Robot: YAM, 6 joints.
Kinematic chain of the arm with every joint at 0, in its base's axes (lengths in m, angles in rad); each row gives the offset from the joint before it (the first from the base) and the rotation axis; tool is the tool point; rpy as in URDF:
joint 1: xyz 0 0 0.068 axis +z
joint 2: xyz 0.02 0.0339 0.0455 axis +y
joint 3: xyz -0.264 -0.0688 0 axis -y
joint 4: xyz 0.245 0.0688 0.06 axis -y
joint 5: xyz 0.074 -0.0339 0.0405 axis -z
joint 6: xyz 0.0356 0 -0.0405 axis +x
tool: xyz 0 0 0 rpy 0 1.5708 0
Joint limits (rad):
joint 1: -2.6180..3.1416
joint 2: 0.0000..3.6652
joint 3: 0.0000..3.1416
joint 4: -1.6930..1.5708
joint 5: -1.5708..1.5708
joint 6: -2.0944..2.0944
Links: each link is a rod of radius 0.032 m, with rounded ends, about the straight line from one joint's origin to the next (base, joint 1, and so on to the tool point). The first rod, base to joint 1, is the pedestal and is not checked.
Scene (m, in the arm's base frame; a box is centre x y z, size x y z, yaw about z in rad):
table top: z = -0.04
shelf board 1: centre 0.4 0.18 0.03 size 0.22 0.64 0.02 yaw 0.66
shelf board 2: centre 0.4 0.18 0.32 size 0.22 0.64 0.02 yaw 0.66
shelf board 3: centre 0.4 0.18 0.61 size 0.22 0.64 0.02 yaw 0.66
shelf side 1: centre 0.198 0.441 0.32 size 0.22 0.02 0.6 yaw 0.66
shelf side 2: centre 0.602 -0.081 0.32 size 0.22 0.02 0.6 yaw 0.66
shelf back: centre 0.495 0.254 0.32 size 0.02 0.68 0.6 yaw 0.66
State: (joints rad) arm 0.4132 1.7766 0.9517 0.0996 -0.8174 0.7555
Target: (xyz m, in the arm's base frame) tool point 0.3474 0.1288 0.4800
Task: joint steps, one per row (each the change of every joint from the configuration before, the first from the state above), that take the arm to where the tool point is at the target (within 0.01 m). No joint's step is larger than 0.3 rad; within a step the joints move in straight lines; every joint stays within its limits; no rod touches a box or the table.
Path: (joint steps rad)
1: -0.0685 -0.2043 -0.1648 -0.0981 -0.0314 0.0000
2: -0.0686 -0.2043 -0.1647 -0.0980 -0.0315 0.0000
3: -0.0685 -0.2043 -0.1648 -0.0981 -0.0314 0.0000
4: -0.0646 -0.0303 0.2644 0.1160 0.0415 0.0000
5: -0.0645 -0.0302 0.2643 0.1159 0.0416 0.0000
6: -0.0646 -0.0303 0.2644 0.1160 0.0416 0.0000
7: 0.1382 0.2729 0.2048 0.0686 0.0234 0.0000
8: 0.1381 0.2728 0.2049 0.0686 0.0233 0.0000

